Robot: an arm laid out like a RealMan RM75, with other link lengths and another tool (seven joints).
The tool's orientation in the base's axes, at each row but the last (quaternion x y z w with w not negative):
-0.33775, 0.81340, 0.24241, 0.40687
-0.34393, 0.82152, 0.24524, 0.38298
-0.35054, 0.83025, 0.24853, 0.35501
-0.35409, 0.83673, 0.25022, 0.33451
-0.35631, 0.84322, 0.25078, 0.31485
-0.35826, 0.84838, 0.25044, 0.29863
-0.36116, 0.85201, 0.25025, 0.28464
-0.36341, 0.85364, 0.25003, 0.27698
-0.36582, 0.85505, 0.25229, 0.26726
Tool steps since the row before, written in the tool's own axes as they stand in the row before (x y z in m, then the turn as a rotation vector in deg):
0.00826, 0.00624, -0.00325, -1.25, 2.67, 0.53
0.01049, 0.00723, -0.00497, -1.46, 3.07, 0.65
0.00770, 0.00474, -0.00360, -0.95, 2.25, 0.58
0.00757, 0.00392, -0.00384, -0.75, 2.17, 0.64
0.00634, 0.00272, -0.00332, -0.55, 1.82, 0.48
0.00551, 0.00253, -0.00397, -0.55, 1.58, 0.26
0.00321, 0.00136, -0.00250, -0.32, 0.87, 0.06
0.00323, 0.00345, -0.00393, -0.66, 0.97, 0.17
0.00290, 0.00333, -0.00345, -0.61, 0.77, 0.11
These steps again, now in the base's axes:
-0.00992, -0.00100, -0.00428, -1.18, 2.54, 1.06
-0.01266, -0.00262, -0.00445, -1.33, 2.96, 1.21
-0.00896, -0.00252, -0.00286, -0.99, 2.19, 0.73
-0.00843, -0.00329, -0.00237, -1.01, 2.09, 0.53
-0.00671, -0.00327, -0.00172, -0.91, 1.68, 0.43
-0.00633, -0.00350, -0.00048, -0.80, 1.39, 0.53
-0.00364, -0.00226, -0.00006, -0.46, 0.72, 0.36
-0.00564, -0.00192, 0.00150, -0.30, 1.02, 0.53
-0.00518, -0.00157, 0.00144, -0.20, 0.83, 0.49

